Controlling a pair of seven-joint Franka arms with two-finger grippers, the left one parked.
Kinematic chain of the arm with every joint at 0, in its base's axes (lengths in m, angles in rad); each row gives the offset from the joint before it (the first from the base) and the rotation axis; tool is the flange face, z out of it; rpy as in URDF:
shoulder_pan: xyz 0 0 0.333 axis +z
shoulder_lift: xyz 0 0 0 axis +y
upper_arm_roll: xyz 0 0 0.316 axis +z
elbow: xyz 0.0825 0 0 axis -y
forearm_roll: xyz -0.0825 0 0.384 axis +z
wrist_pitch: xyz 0 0 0 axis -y
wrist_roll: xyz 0.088 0 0 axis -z
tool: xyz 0 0 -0.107 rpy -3.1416 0 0
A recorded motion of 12 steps. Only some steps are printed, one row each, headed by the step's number.
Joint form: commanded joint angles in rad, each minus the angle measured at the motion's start. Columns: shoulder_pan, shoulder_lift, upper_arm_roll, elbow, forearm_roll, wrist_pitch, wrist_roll.
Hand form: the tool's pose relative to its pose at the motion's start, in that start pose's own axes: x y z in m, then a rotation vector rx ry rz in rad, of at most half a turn. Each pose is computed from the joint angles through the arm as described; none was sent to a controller.
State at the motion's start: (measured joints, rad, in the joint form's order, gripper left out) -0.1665 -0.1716 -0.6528 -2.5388 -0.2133 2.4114 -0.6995
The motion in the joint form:
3: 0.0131 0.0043 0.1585 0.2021 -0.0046 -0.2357 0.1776
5: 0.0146 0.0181 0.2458 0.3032 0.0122 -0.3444 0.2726
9: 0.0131 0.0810 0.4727 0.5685 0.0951 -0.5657 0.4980
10: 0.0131 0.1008 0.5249 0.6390 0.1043 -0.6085 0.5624
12: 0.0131 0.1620 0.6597 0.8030 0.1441 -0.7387 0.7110
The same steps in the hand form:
3: 0.0713 -0.0192 -0.0729 -0.0364 -0.0491 0.0384
5: 0.1064 -0.0406 -0.1079 -0.0474 -0.0641 0.0725
9: 0.1918 -0.1244 -0.1917 -0.0417 -0.0492 0.1408
10: 0.2100 -0.1476 -0.2128 -0.0467 -0.0363 0.1615
12: 0.2459 -0.2167 -0.2501 -0.0221 -0.0484 0.1930

